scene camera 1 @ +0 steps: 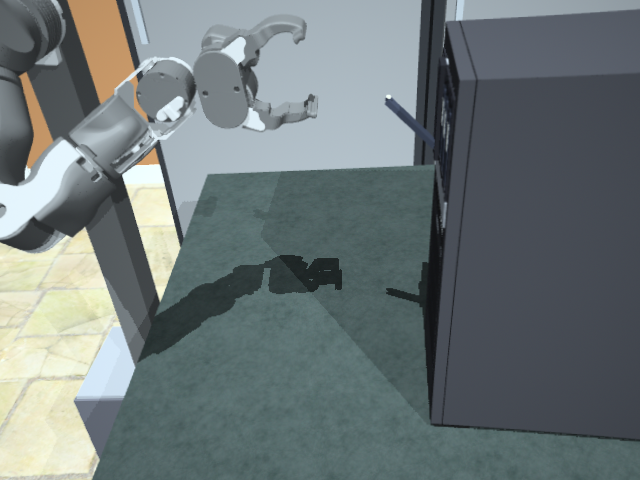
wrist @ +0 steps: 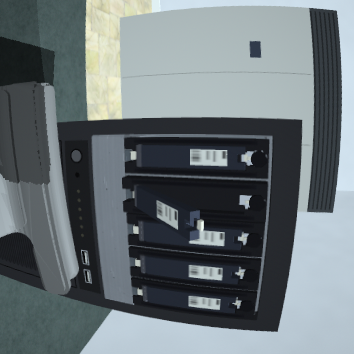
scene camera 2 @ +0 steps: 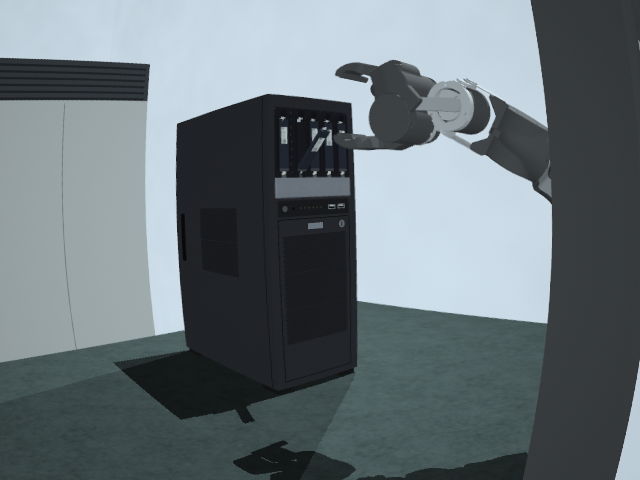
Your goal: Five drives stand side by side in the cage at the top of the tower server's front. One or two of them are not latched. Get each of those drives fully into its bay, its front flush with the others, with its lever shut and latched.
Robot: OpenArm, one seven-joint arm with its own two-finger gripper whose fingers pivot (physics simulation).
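The dark tower server (scene camera 1: 542,248) (scene camera 2: 222,180) (wrist: 286,200) stands upright on the table. In its cage, the second drive (wrist: 220,192) from the left in scene camera 2 has its lever (scene camera 1: 409,119) (scene camera 2: 313,148) (wrist: 162,212) swung well out, hinged at the bottom; this drive seems to sit slightly proud. The leftmost drive (scene camera 2: 283,147) (wrist: 170,156) and the third (wrist: 155,234), fourth (wrist: 170,268) and fifth (wrist: 167,297) have levers that look shut. My gripper (scene camera 1: 306,71) (scene camera 2: 347,105) is open and empty, out in front of the cage, apart from the lever. One finger (wrist: 45,215) shows in the wrist view.
The green table (scene camera 1: 248,392) (scene camera 2: 439,382) carries the tower. A pale cabinet (scene camera 2: 103,222) (wrist: 215,95) with a dark grille stands behind the tower. A dark post (scene camera 1: 116,248) (scene camera 2: 584,232) stands by the arm. The lever juts into the space between gripper and tower.
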